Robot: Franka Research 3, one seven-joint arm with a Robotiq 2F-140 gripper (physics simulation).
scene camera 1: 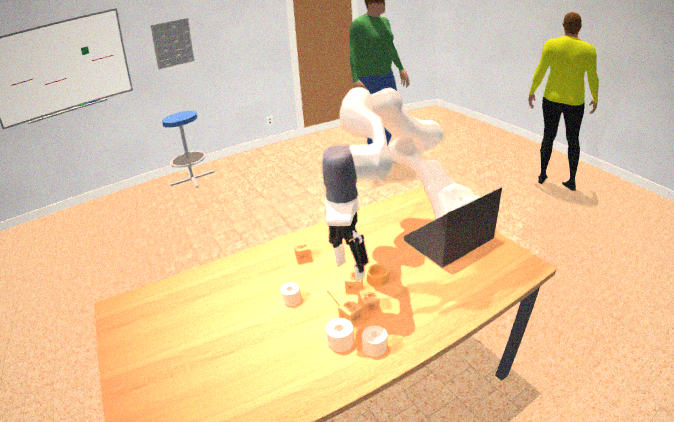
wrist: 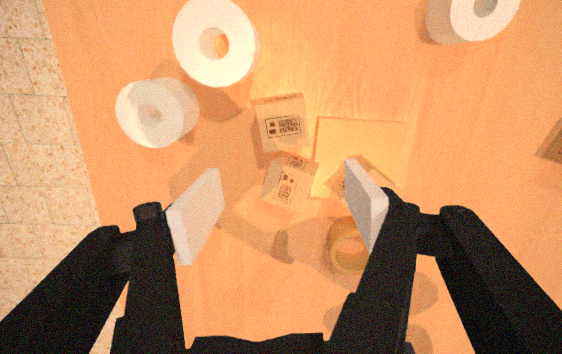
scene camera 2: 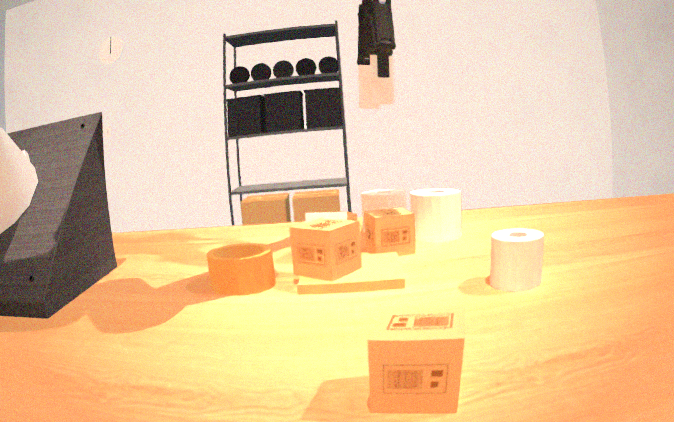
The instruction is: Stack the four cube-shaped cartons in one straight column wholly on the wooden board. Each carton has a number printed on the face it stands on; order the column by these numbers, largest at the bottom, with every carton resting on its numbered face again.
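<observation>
One carton [scene camera 1: 354, 286] [scene camera 2: 325, 250] [wrist: 338, 182] sits turned at the edge of the wooden board [scene camera 2: 350, 287] [wrist: 365, 132], partly behind a finger in the wrist view. A second carton [scene camera 1: 350, 312] [scene camera 2: 390, 232] [wrist: 282, 125] and a third carton [scene camera 1: 370, 300] [scene camera 2: 352, 216] [wrist: 287, 186] are on the table beside the board, close together; the third is mostly hidden in scene camera 2. A fourth carton [scene camera 1: 303, 254] [scene camera 2: 415, 372] [wrist: 554, 145] stands apart. Labels show; the numbered faces are not visible. My gripper [scene camera 1: 349, 268] [scene camera 2: 376, 95] [wrist: 282, 183] is open and empty above the cartons.
An orange ring [scene camera 1: 377, 276] [scene camera 2: 241, 270] [wrist: 347, 247] stands near the board. Two white rolls [scene camera 1: 340, 336] [scene camera 1: 375, 342] stand near the second carton; another roll [scene camera 1: 291, 295] [scene camera 2: 516, 260] stands on the board's other side. A dark wedge [scene camera 1: 452, 232] [scene camera 2: 70, 225] stands near the arm base.
</observation>
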